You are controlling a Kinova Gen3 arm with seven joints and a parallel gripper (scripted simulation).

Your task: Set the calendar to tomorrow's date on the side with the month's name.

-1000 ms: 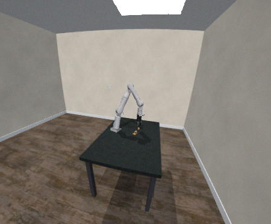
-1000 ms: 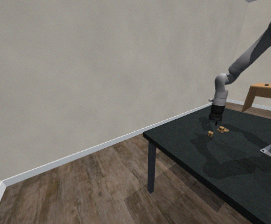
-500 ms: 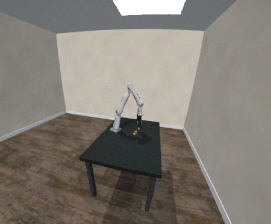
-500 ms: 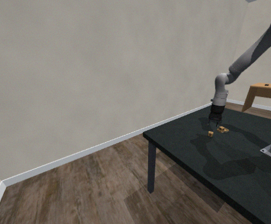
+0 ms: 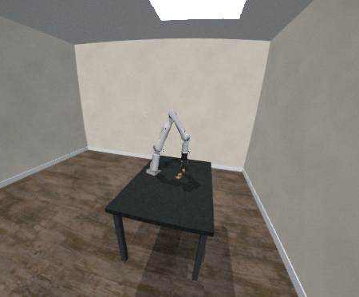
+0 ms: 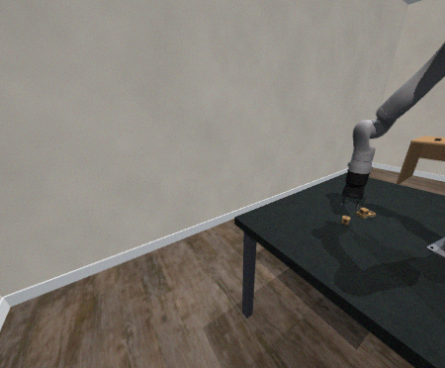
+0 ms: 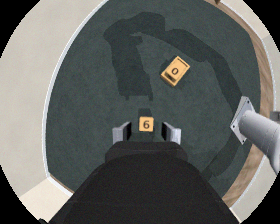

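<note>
The wooden date cube lies 9 cm below my hand.
</note>
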